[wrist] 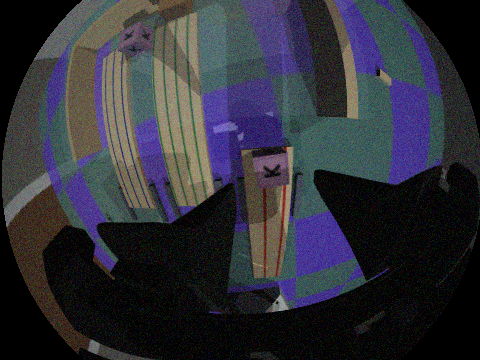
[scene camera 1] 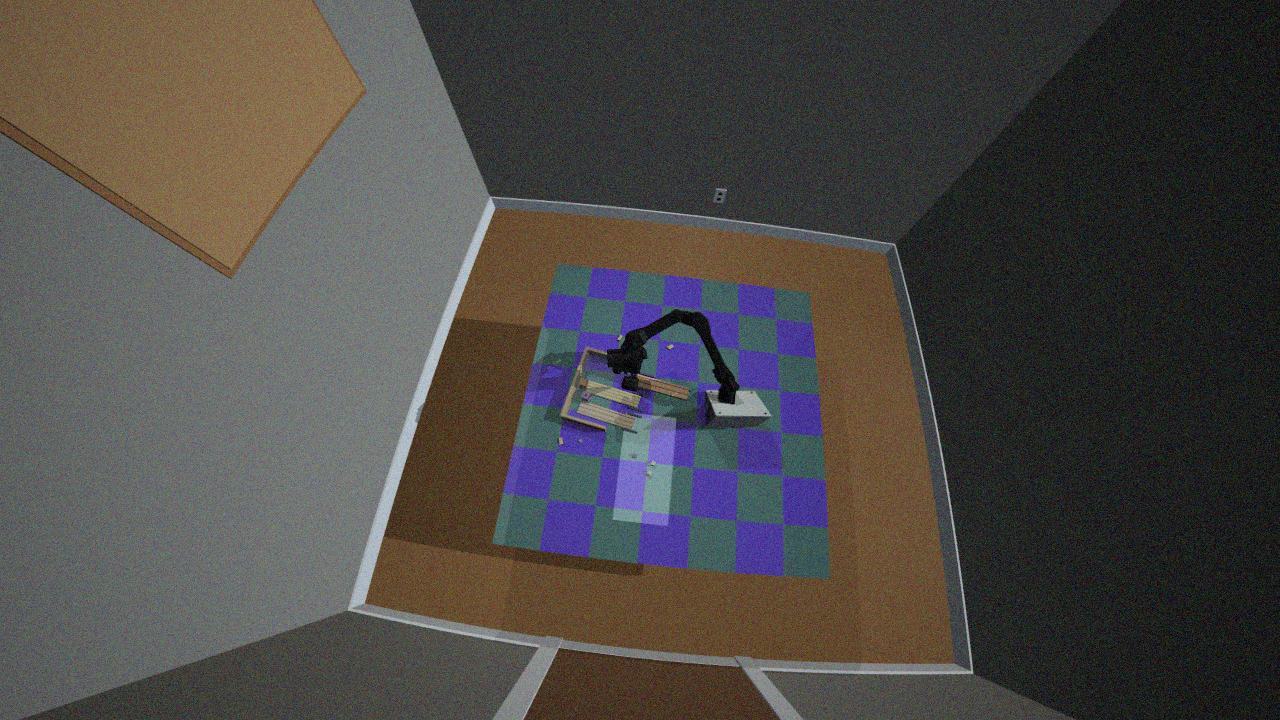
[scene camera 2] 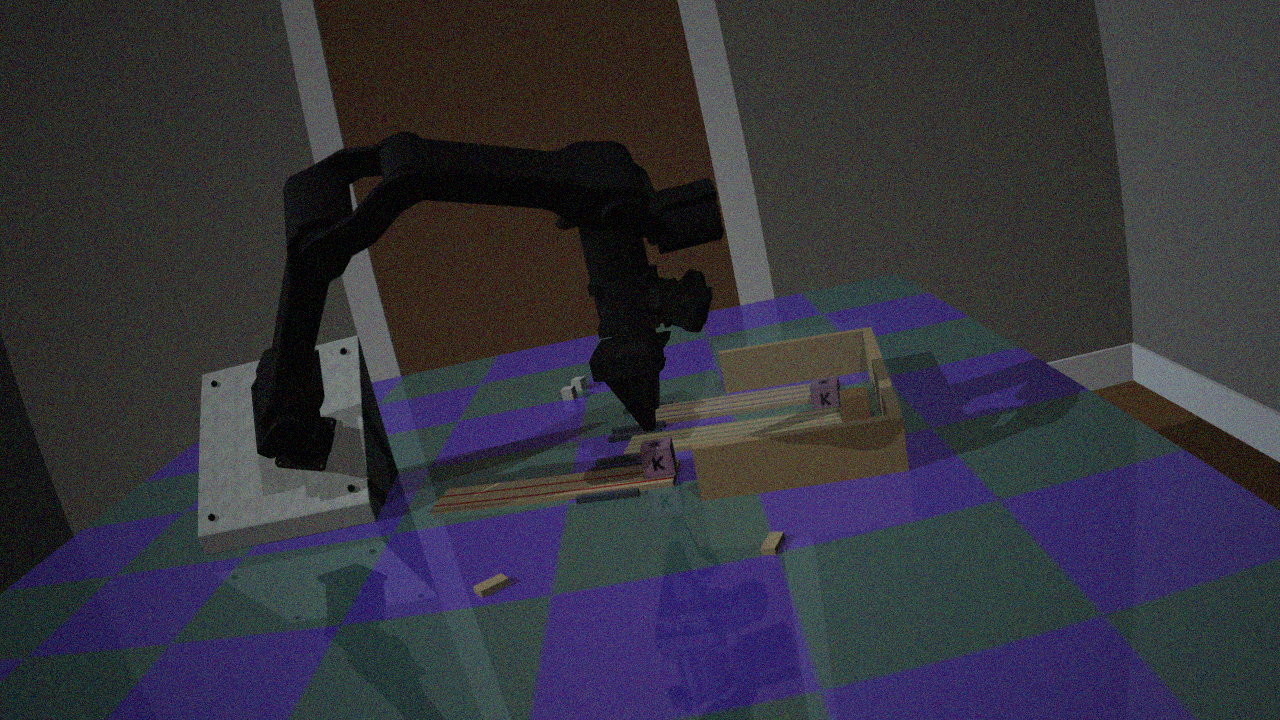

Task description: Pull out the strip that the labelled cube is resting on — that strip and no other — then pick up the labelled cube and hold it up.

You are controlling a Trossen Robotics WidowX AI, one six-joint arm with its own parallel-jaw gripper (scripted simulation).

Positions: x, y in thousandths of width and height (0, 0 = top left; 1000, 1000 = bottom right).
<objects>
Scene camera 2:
my gripper: 510, 583
cube marked k: 514, 637
strip: 421, 681
</objects>
